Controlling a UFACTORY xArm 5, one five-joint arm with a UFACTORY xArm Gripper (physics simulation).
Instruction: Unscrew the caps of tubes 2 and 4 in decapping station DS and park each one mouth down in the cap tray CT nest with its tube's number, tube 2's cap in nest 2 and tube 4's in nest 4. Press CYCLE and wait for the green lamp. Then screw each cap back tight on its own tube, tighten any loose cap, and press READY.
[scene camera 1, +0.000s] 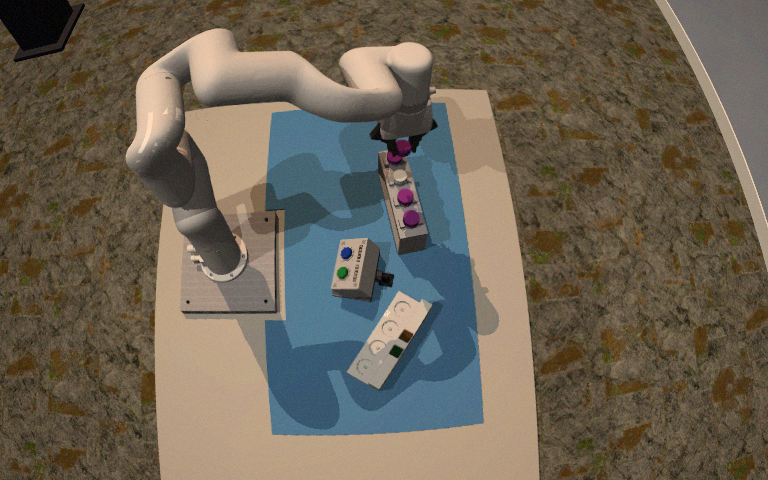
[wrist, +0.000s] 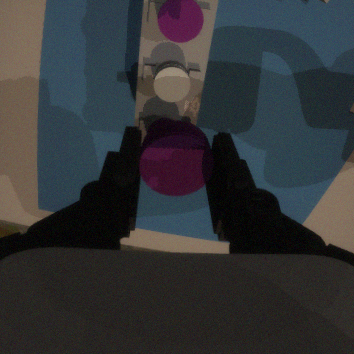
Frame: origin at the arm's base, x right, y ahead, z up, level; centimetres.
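Seen in the pictures: gripper, fingertip midpoint: (scene camera 1: 402, 149) (wrist: 175, 154); arm's base, origin of the base link: (scene camera 1: 223, 257).
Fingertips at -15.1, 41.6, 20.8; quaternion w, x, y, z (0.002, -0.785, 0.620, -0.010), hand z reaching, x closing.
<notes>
Pixels of each thing's top centre, then the offset from my fingertips to it, as dx, dy, dz. "spot": a spot on its surface instead.
- purple cap, middle of its top: (wrist: 176, 167) (scene camera 1: 402, 146) +0.1, +0.0, +1.3
- decapping station, middle of its top: (wrist: 174, 49) (scene camera 1: 402, 189) +2.8, +0.4, -12.3
- uncapped tube with a whitish top, middle of its top: (wrist: 171, 84) (scene camera 1: 399, 175) +0.2, -0.1, -10.7
- nearer cap, middle of its top: (wrist: 180, 19) (scene camera 1: 405, 195) +5.3, +0.9, -10.5
- end cap, middle of its top: (scene camera 1: 411, 217) +10.4, +1.9, -10.5
- cap tray, surface spot: (scene camera 1: 379, 378) spot: +43.5, -5.4, -18.1
- control box, middle of its top: (scene camera 1: 355, 261) +18.7, -9.9, -14.2
- blue button, middle of its top: (scene camera 1: 346, 251) +16.1, -11.7, -15.1
- green button, middle of its top: (scene camera 1: 342, 271) +20.5, -12.5, -15.1
- small dark piece, surface spot: (scene camera 1: 386, 279) spot: +20.2, -3.3, -21.6
- brown square, surface spot: (scene camera 1: 406, 335) spot: +34.2, +0.5, -17.2
- dark green square, surface spot: (scene camera 1: 395, 351) spot: +37.7, -1.9, -17.3
My gripper (scene camera 1: 403, 150) (wrist: 175, 154) is shut on a purple cap (scene camera 1: 403, 147) (wrist: 176, 172), held above the far end of the decapping station (scene camera 1: 412, 243) (wrist: 198, 45). Another purple cap (scene camera 1: 394, 158) (wrist: 172, 128) is on the end tube, partly hidden by the held cap in the wrist view. Beside it stands an uncapped tube with a whitish top (scene camera 1: 400, 175) (wrist: 172, 85). Two more tubes carry purple caps, one the nearer cap (scene camera 1: 404, 196) (wrist: 180, 20) and one the end cap (scene camera 1: 411, 217). The cap tray (scene camera 1: 379, 378) has empty round nests. Tube numbers are not readable.
A control box (scene camera 1: 355, 289) with a blue button (scene camera 1: 346, 253) and a green button (scene camera 1: 342, 272) stands between station and tray. A small dark piece (scene camera 1: 386, 279) sticks out from its side. The tray bears a brown square (scene camera 1: 406, 335) and a dark green square (scene camera 1: 395, 351).
</notes>
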